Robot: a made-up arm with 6 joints.
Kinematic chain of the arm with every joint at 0, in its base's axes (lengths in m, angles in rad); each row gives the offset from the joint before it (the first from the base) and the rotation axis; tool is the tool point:
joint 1: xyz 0 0 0.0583 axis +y
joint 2: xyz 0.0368 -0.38 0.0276 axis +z
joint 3: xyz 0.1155 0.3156 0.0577 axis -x
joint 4: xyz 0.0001 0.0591 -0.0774 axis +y
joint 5: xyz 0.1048 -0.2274 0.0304 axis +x
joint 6: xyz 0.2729 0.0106 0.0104 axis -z
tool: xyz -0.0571 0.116 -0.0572
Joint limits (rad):
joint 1: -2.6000..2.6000
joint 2: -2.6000..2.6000
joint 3: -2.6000..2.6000
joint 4: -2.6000..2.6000
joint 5: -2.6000..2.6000
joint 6: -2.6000..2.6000
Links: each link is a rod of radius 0.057 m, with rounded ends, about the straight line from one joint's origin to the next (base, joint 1, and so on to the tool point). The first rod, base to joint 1, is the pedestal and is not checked.
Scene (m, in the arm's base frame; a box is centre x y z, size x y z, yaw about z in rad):
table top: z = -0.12
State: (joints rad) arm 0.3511 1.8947 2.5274 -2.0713 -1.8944 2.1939
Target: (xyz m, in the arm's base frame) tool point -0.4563 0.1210 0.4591
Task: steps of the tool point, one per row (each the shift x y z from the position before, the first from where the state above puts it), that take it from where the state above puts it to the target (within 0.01 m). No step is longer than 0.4 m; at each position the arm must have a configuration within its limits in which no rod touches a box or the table.
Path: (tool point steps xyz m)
1: -0.1130 0.2666 0.1233
2: 0.0282 0.3161 0.1107
3: 0.1732 0.3018 0.0433

